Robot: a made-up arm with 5 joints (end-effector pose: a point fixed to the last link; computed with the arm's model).
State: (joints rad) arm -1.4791 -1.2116 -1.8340 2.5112 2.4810
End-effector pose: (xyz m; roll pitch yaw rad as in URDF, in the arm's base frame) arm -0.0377 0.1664 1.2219 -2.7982 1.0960 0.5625
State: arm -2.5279 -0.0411 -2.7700 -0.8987 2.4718
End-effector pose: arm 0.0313 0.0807 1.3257 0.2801 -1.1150 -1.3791
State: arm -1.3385 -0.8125 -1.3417 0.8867 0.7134
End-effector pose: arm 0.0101 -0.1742 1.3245 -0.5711 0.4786 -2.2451
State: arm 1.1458 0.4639 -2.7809 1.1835 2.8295
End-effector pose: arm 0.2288 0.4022 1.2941 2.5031 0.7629 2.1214
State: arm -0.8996 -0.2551 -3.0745 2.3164 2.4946
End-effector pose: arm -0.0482 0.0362 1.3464 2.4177 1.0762 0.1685
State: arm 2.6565 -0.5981 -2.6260 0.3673 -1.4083
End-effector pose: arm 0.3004 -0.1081 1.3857 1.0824 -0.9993 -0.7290
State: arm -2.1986 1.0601 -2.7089 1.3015 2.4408
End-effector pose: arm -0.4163 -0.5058 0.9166 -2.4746 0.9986 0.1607
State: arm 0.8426 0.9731 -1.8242 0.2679 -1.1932
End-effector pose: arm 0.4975 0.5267 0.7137 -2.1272 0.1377 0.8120
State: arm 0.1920 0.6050 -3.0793 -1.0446 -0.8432
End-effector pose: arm 0.1906 0.0269 1.2335 1.1427 -0.3654 -2.6384
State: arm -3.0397 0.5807 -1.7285 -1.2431 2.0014
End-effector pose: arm -0.4833 0.0180 0.9855 1.0557 0.0279 -2.9695
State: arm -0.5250 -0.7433 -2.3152 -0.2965 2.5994
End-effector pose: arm -0.2556 0.1326 1.3333 0.7798 -0.8748 0.3190
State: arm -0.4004 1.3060 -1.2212 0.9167 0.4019
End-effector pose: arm 0.3258 -0.1629 0.2708 3.0460 0.3202 -2.6311
